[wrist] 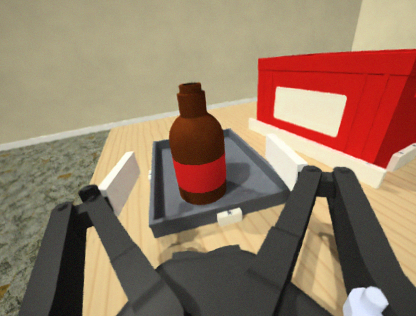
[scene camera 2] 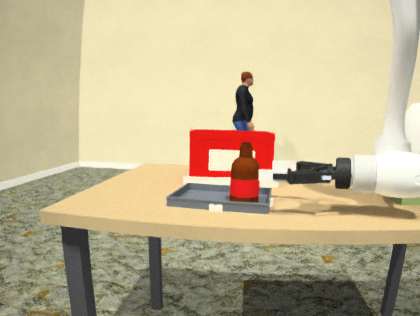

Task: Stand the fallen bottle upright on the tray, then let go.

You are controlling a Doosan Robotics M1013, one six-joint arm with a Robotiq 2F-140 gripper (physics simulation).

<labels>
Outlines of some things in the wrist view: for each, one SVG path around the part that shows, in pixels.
The gripper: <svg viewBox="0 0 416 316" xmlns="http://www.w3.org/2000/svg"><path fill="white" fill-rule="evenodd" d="M416 287L404 274L354 171L348 167L337 166L333 168L333 172L323 172L317 166L308 165L303 158L272 133L266 134L265 158L291 190L291 193L275 226L271 226L257 255L247 250L241 250L239 244L222 246L206 253L196 251L173 252L171 259L154 269L140 247L134 243L117 218L141 174L134 151L126 152L99 187L96 184L91 184L79 190L78 194L83 203L74 206L72 202L64 202L52 210L18 316L83 315L87 228L93 226L128 299L128 302L116 316L333 316L291 282L316 197L324 197L328 203L344 285L348 296L343 305L344 316L416 316Z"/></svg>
A brown bottle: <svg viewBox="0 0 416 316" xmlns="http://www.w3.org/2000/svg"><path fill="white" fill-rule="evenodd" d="M185 83L179 85L180 93L177 94L180 116L176 118L170 128L169 144L181 197L191 204L206 205L216 202L226 192L224 132L219 121L207 112L205 91L201 90L201 83Z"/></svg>
</labels>
